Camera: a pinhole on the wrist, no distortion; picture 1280 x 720 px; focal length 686.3 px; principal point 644.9 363.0 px. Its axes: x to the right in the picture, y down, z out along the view. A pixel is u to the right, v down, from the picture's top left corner.
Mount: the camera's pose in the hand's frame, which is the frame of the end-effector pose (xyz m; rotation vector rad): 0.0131 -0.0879 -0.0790 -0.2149 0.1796 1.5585
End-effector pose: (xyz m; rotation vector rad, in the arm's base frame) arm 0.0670 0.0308 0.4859 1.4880 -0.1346 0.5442
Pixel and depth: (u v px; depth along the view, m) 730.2 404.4 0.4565
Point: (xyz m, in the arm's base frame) 0.0961 -0.3126 0.5839
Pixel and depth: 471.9 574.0 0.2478
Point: 0.0858 -0.1548 0.3965
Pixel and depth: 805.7 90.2 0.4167
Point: 0.2425 -0.2194 0.6862
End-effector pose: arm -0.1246 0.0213 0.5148 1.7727 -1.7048 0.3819
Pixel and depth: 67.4 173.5 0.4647
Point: 0.1268 -0.3888 0.1537
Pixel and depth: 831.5 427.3 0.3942
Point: -0.2992 -0.1194 0.3161
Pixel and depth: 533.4 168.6 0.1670
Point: -0.0676 -0.0826 0.4636
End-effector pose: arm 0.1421 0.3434 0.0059 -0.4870 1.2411 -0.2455
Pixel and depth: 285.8 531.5 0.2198
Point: 0.2918 0.2730 0.1532
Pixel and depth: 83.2 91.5 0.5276
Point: 0.7525 0.0457 0.1415
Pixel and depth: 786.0 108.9 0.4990
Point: 0.5521 0.4644 -0.1258
